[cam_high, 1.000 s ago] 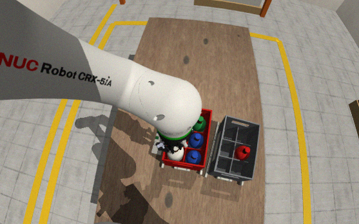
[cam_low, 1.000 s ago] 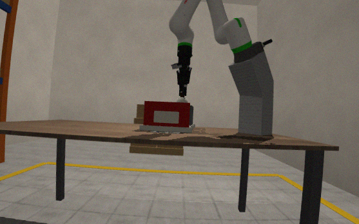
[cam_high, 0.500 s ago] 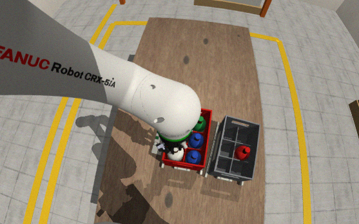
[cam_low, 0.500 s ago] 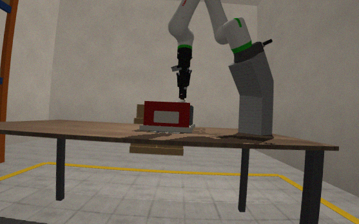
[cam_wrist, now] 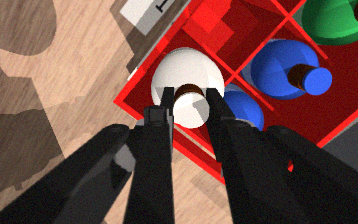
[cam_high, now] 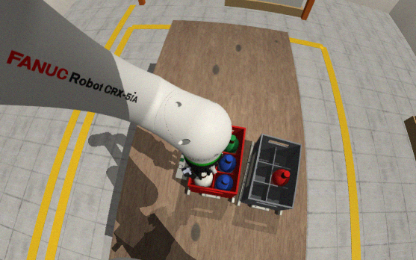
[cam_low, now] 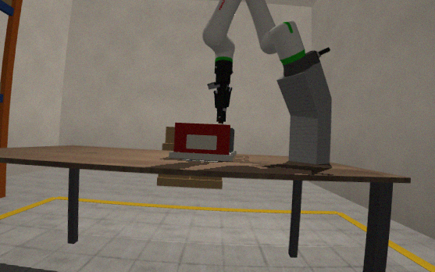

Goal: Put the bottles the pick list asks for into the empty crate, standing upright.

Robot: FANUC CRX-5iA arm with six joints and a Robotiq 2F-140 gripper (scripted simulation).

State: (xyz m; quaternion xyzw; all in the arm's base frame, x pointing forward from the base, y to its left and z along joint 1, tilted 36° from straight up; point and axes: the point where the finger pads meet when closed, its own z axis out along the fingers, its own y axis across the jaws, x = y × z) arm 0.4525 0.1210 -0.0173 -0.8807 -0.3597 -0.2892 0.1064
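Right now my hand is 8 cm above the white-label bottle. The rest, counted from my hand: red crate: 9 cm ahead, 2 cm to the right, 14 cm below; green-label bottle: 19 cm ahead, 5 cm to the right, 14 cm below; blue-label bottle: 10 cm ahead, 7 cm to the right, 14 cm below.
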